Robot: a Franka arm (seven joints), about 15 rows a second.
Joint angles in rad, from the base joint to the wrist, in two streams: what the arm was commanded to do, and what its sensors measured. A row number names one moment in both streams.
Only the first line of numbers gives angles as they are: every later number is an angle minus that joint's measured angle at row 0.
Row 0, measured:
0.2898, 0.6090, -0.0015, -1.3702, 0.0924, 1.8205, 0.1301
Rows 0 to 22, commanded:
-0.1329, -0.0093, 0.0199, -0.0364, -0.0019, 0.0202, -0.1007
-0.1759, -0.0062, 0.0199, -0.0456, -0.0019, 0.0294, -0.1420
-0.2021, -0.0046, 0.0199, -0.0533, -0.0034, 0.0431, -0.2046
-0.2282, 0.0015, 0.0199, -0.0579, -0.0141, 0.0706, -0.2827
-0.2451, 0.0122, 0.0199, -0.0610, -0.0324, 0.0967, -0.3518
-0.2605, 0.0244, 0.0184, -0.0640, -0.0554, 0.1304, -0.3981
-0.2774, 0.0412, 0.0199, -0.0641, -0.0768, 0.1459, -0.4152
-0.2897, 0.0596, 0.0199, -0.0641, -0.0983, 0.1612, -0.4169
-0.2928, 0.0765, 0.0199, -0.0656, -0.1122, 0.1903, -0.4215
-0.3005, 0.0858, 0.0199, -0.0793, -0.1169, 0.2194, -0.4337
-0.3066, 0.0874, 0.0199, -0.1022, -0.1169, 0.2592, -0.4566
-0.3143, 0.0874, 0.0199, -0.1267, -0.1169, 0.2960, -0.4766
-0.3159, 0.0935, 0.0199, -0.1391, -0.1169, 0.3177, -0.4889
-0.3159, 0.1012, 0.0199, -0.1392, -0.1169, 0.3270, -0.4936
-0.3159, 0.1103, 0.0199, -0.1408, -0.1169, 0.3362, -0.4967
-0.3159, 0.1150, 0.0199, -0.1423, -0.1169, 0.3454, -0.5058
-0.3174, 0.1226, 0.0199, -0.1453, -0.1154, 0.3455, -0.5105
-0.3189, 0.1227, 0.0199, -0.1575, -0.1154, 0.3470, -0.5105
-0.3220, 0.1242, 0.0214, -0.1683, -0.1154, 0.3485, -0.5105
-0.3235, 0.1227, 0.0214, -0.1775, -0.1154, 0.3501, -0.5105
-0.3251, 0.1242, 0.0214, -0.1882, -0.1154, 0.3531, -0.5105
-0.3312, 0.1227, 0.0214, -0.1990, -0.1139, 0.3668, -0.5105
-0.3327, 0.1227, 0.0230, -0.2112, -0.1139, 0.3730, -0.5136
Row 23, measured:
-0.3040, 0.1359, -0.0003, -0.1693, -0.0939, 0.3450, -0.4995
